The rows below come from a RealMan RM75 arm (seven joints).
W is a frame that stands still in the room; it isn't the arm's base.
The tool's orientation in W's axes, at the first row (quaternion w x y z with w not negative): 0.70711, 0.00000, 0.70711, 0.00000
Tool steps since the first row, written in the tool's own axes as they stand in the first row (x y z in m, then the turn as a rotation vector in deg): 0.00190, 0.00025, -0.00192, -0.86, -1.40, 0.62; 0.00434, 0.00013, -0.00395, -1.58, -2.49, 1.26; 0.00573, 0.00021, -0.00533, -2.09, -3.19, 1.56; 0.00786, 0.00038, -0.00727, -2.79, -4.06, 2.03; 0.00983, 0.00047, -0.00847, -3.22, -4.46, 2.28; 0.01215, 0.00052, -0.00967, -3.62, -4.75, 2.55; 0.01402, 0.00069, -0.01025, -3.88, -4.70, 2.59; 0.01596, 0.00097, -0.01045, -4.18, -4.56, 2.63
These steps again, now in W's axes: -0.00192, 0.00025, -0.00190, 0.62, -1.40, 0.86; -0.00395, 0.00013, -0.00434, 1.26, -2.49, 1.58; -0.00533, 0.00021, -0.00573, 1.56, -3.19, 2.09; -0.00727, 0.00038, -0.00786, 2.03, -4.06, 2.79; -0.00847, 0.00047, -0.00983, 2.28, -4.46, 3.22; -0.00967, 0.00052, -0.01215, 2.55, -4.75, 3.62; -0.01025, 0.00069, -0.01402, 2.59, -4.70, 3.88; -0.01045, 0.00097, -0.01596, 2.63, -4.56, 4.18
